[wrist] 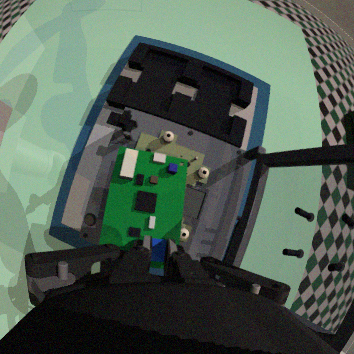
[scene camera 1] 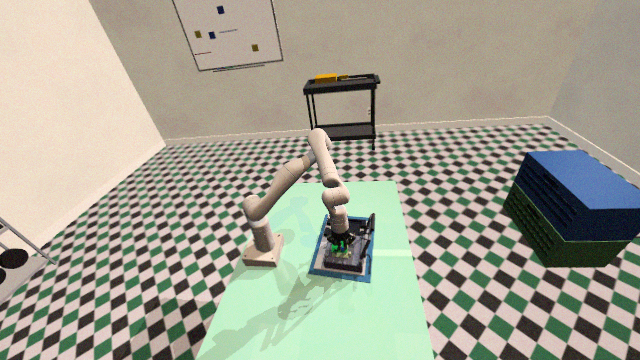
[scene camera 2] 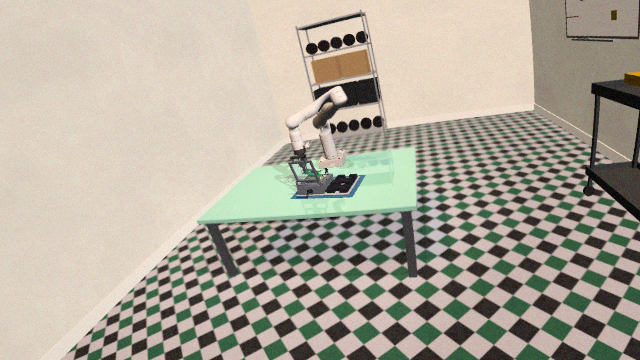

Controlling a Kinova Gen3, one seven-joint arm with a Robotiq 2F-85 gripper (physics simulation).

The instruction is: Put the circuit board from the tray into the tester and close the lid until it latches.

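Places are measured from the arm's base along level axes (x left, y up, z ahead), in metres.
Pixels of known places: gripper, fingertip midpoint: (wrist: 157, 247) (scene camera 1: 342, 249) (scene camera 2: 305, 172); arm's base at its link origin: (scene camera 1: 266, 245) (scene camera 2: 331, 156).
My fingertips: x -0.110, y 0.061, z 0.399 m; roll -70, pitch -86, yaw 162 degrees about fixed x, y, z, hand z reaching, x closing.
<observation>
For each thing: its middle in the pictures, then the offset to it from my fingertips. "pt": a spot on its surface instead. Level surfaces: height alone.
- green circuit board at the middle of its body: (wrist: 145, 205) (scene camera 1: 339, 244) dx +0.036, dy -0.008, dz -0.014 m
- tester's dark lid frame at the middle of its body: (wrist: 317, 237) (scene camera 1: 366, 233) (scene camera 2: 303, 168) dx +0.022, dy +0.067, dz +0.112 m
- black tray at a spot on its surface: (wrist: 165, 75) pt dx +0.240, dy -0.101, dz -0.008 m
- blue-edged mat at its surface level: dy -0.117 m
- green table at its surface level: dy -0.119 m
The green circuit board (wrist: 145, 200) (scene camera 1: 336, 247) is in my gripper (wrist: 157, 247) (scene camera 1: 342, 246), which is shut on the blue part at the board's near edge. The board is over the bed of the grey tester (wrist: 220, 200) (scene camera 1: 345, 264) (scene camera 2: 311, 187), set off to the left of its pale bed plate (wrist: 192, 150). White posts show beyond and to the right of the board; the gap below it is hard to judge. The tester's dark lid frame (wrist: 254, 200) (scene camera 1: 370, 231) (scene camera 2: 295, 172) stands open on the right. The black tray (wrist: 165, 75) (scene camera 2: 342, 183) lies beyond the tester, its pockets without a board.
Tester and tray sit on a blue-edged mat (wrist: 265, 100) (scene camera 1: 315, 265) (scene camera 2: 357, 186) on the green table (scene camera 1: 380, 310) (scene camera 2: 250, 200). The lid's bars and pegs stick out on the right. The robot's base (scene camera 1: 263, 254) is left of the mat in scene camera 1's view.
</observation>
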